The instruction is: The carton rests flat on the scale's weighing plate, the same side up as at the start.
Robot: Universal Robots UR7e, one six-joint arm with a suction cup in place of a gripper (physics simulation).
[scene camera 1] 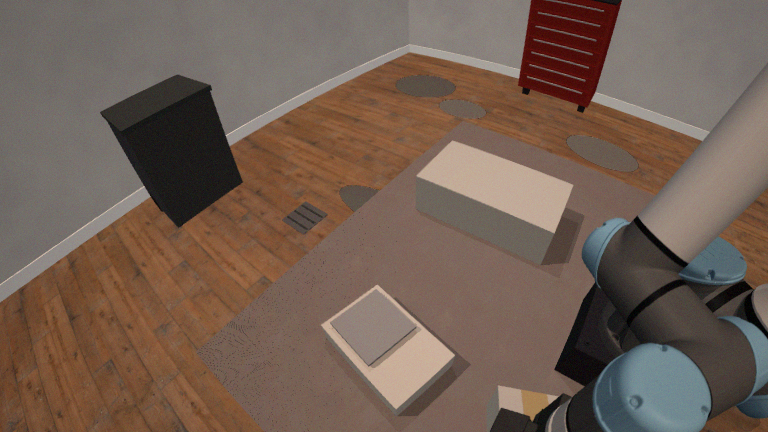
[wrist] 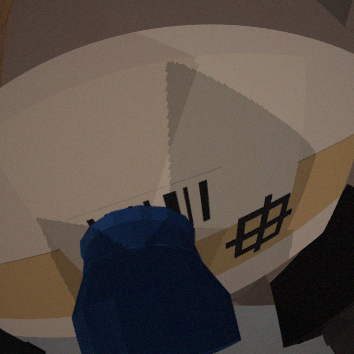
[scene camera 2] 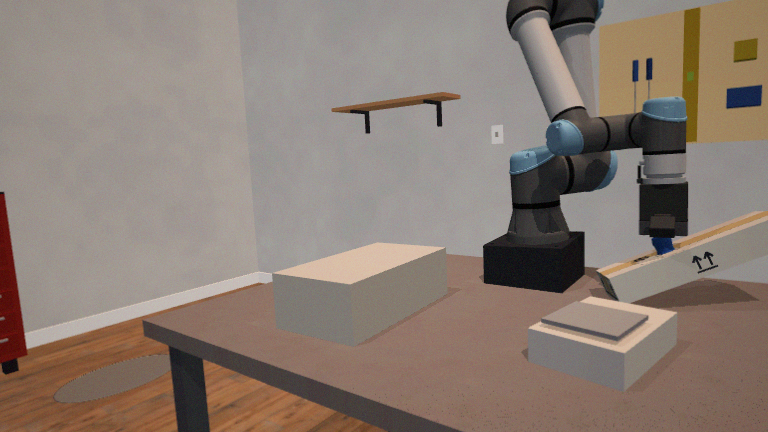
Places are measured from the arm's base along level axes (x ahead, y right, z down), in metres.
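Pixels of known places: hand at its tool point: (wrist: 160,231) (scene camera 2: 663,256); arm's base at its link origin: (scene camera 2: 538,238).
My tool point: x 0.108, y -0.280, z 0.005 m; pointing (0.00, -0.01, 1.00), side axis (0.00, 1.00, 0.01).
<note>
Ahead of a thing's pixels: the offset from my tool point to its top centre. Level surfaces: height alone.
The carton (scene camera 1: 510,398) (scene camera 2: 743,251) (wrist: 240,110), white with a tan tape strip, hangs steeply tilted in scene camera 2. Its left end is low and its right end, cut off by the view's edge, is high. Whether the low end touches the table is hidden behind the scale. My blue suction cup (scene camera 2: 663,251) (wrist: 137,220) is attached to its top face, nearer the low end, and bends with the tilt. The scale {dx +0.306, dy +0.070, dz +0.033 m} (scene camera 1: 410,370) (scene camera 2: 577,355) stands in front of the carton in scene camera 2. Its grey weighing plate {dx +0.341, dy +0.080, dz +0.033 m} (scene camera 1: 373,326) (scene camera 2: 593,320) is bare.
A large pale box {dx +0.281, dy +0.546, dz -0.011 m} (scene camera 1: 494,185) (scene camera 2: 359,263) stands on the table {dz +0.102 m} (scene camera 1: 343,257) (scene camera 2: 408,370), left of the scale in scene camera 2. The black robot base (scene camera 2: 533,263) is behind. A black cabinet (scene camera 1: 177,155) and a red drawer cabinet (scene camera 1: 569,51) stand off the table.
</note>
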